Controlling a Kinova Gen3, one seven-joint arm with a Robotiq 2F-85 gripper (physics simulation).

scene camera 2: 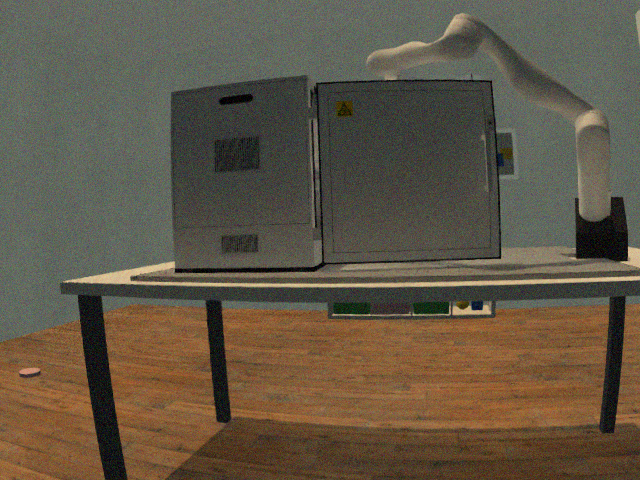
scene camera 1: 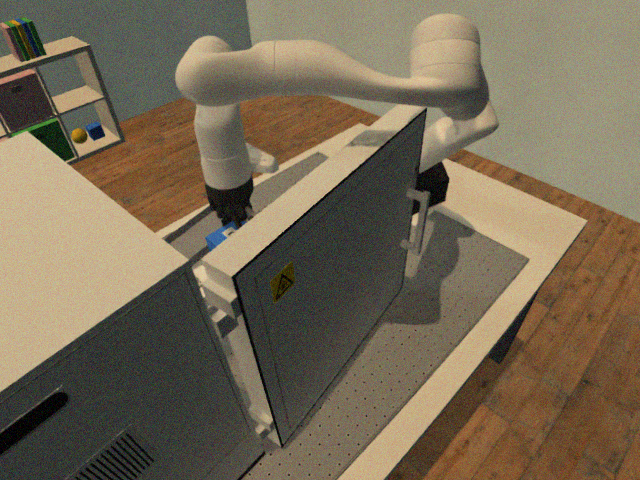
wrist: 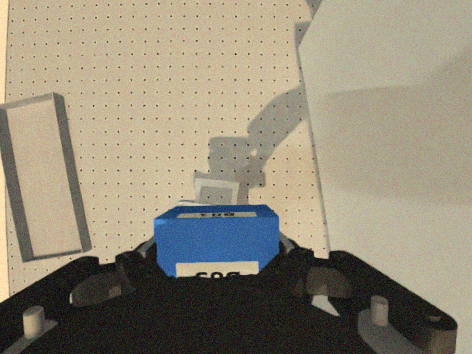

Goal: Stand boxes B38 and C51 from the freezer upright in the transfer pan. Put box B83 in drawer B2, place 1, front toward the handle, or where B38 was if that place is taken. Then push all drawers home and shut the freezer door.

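My gripper point(scene camera 1: 235, 219) point(wrist: 219, 246) is shut on a blue box point(scene camera 1: 219, 236) point(wrist: 217, 237), with pale labels that seem to read B83. It holds the box above the perforated mat, behind the open door in scene camera 1. The transfer pan point(scene camera 1: 187, 226) point(wrist: 72, 170), grey-walled, lies left of the box in the wrist view; no box shows inside it. The freezer point(scene camera 1: 77, 258) point(scene camera 2: 206, 196) has its door point(scene camera 1: 336, 248) point(scene camera 2: 403, 170) standing wide open. The drawers are hidden. B38 and C51 do not show. The gripper is hidden in scene camera 2.
A small pale framed piece point(wrist: 217, 182) lies on the perforated mat point(wrist: 150, 90) point(scene camera 1: 392, 361), partly behind the held box. A large pale surface point(wrist: 390, 150) fills the right of the wrist view. The door handle point(scene camera 1: 423, 222) faces the arm base. A shelf unit point(scene camera 1: 98, 87) stands behind.
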